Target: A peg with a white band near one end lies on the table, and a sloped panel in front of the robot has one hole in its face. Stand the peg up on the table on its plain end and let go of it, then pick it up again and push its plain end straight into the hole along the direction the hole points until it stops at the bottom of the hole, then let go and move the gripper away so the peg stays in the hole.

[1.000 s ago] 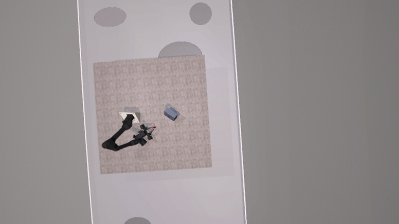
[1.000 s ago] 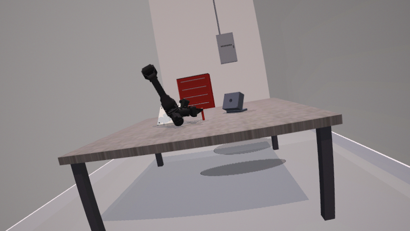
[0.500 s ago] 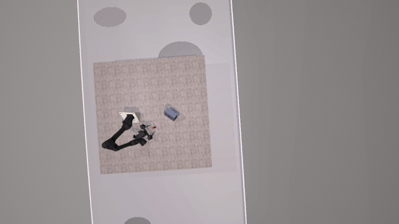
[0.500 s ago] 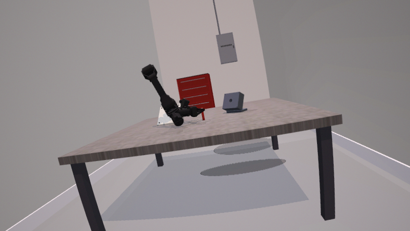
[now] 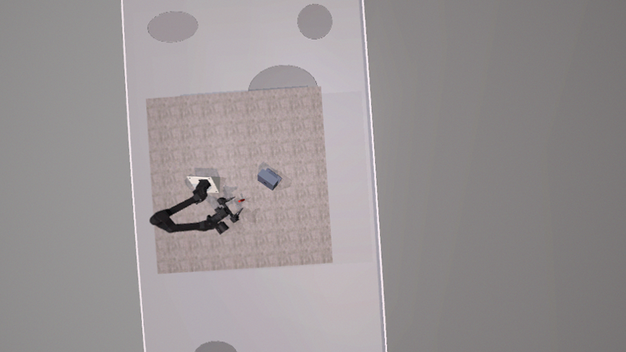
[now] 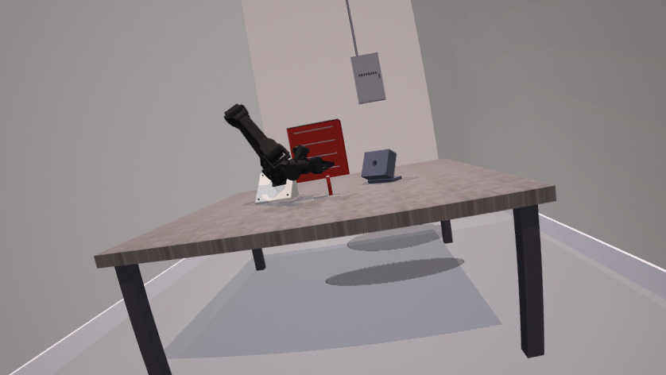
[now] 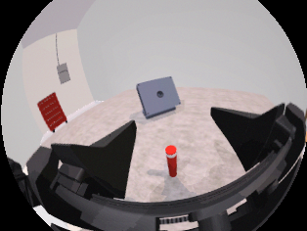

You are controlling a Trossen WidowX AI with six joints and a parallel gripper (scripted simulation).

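My gripper tip is now 10 mm past the red peg and 60 mm above it. The rest, counted from my gripper tip: sloped panel: 180 mm ahead, 140 mm to the left, 50 mm below.
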